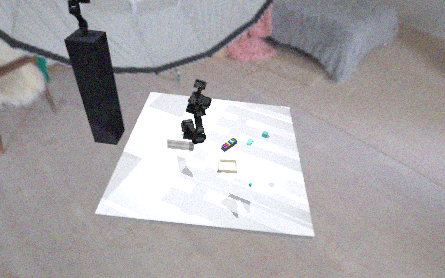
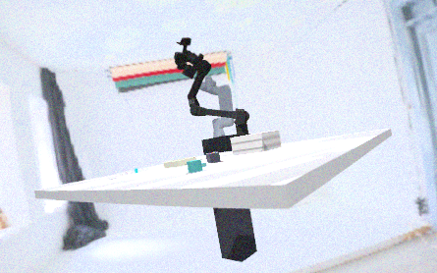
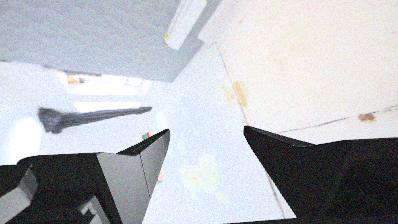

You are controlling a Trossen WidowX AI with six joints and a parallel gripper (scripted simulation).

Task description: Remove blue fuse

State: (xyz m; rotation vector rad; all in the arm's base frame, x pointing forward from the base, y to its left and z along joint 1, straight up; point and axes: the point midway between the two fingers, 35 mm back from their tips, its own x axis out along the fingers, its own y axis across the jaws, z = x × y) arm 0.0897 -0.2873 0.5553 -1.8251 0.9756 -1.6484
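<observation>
Right now the blue fuse is 640 mm below my gripper tip, 370 mm to the left of it and 220 mm ahead of it. From my gripper tip the other things lie so: beige tray 670 mm below, 230 mm ahead, 150 mm to the left.
</observation>
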